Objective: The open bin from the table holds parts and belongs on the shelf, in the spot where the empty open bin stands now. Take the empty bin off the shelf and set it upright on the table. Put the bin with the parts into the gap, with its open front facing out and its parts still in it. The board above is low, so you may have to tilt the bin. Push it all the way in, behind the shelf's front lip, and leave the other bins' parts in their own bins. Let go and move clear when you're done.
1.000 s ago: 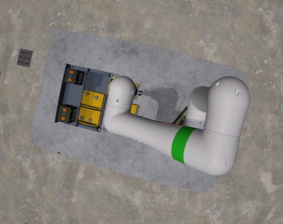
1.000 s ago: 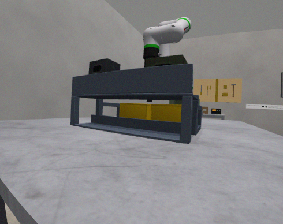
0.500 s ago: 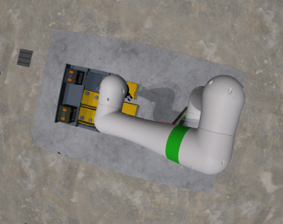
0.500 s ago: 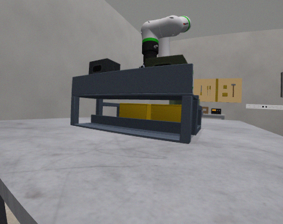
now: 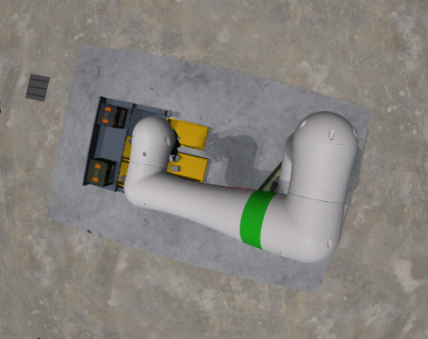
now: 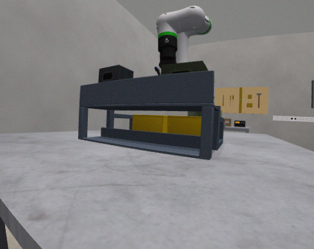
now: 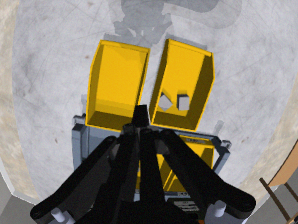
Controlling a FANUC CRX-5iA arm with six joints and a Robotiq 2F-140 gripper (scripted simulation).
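My gripper is now 30 mm short of the grey part, 60 mm to the right of it and 170 mm above it. Also, from my hand: dark shelf (230 mm ahead, 30 mm to the left, 120 mm below); then black box (270 mm ahead, 100 mm to the right, 20 mm below).
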